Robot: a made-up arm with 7 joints. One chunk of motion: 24 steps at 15 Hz.
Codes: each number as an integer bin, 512 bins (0 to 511) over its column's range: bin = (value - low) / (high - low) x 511, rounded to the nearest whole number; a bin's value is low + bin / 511 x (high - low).
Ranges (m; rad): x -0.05..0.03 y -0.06..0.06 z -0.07..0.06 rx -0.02..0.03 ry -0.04..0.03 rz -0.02..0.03
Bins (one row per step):
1: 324 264 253 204 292 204
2: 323 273 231 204 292 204
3: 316 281 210 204 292 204
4: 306 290 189 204 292 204
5: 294 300 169 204 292 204
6: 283 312 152 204 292 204
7: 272 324 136 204 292 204
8: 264 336 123 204 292 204
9: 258 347 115 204 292 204
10: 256 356 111 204 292 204
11: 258 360 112 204 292 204
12: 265 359 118 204 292 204
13: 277 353 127 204 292 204
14: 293 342 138 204 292 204
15: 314 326 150 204 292 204
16: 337 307 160 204 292 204
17: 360 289 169 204 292 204
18: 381 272 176 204 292 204
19: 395 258 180 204 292 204
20: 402 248 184 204 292 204
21: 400 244 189 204 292 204
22: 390 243 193 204 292 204
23: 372 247 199 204 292 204
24: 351 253 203 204 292 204
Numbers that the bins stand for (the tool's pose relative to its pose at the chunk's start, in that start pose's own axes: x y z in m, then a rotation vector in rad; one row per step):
1: 0.0007 0.0020 -0.0056 0.0000 0.0000 0.0000
2: 0.0006 0.0041 -0.0112 0.0000 0.0000 0.0000
3: -0.0005 0.0060 -0.0166 0.0000 0.0000 0.0000
4: -0.0021 0.0081 -0.0219 0.0000 0.0000 0.0000
5: -0.0040 0.0105 -0.0270 0.0000 0.0000 0.0000
6: -0.0057 0.0133 -0.0313 0.0000 0.0000 0.0000
7: -0.0074 0.0161 -0.0354 0.0000 0.0000 0.0000
8: -0.0087 0.0189 -0.0387 0.0000 0.0000 0.0000
9: -0.0096 0.0215 -0.0407 0.0000 0.0000 0.0000
10: -0.0099 0.0236 -0.0418 0.0000 0.0000 0.0000
11: -0.0096 0.0245 -0.0415 0.0000 0.0000 0.0000
12: -0.0085 0.0243 -0.0400 0.0000 0.0000 0.0000
13: -0.0066 0.0229 -0.0377 0.0000 0.0000 0.0000
14: -0.0041 0.0203 -0.0349 0.0000 0.0000 0.0000
15: -0.0008 0.0166 -0.0318 0.0000 0.0000 0.0000
16: 0.0028 0.0121 -0.0293 0.0000 0.0000 0.0000
17: 0.0064 0.0079 -0.0270 0.0000 0.0000 0.0000
18: 0.0096 0.0039 -0.0252 0.0000 0.0000 0.0000
19: 0.0118 0.0006 -0.0242 0.0000 0.0000 0.0000
20: 0.0129 -0.0018 -0.0232 0.0000 0.0000 0.0000
21: 0.0126 -0.0027 -0.0219 0.0000 0.0000 0.0000
22: 0.0111 -0.0029 -0.0209 0.0000 0.0000 0.0000
23: 0.0082 -0.0020 -0.0194 0.0000 0.0000 0.0000
24: 0.0050 -0.0006 -0.0184 0.0000 0.0000 0.0000

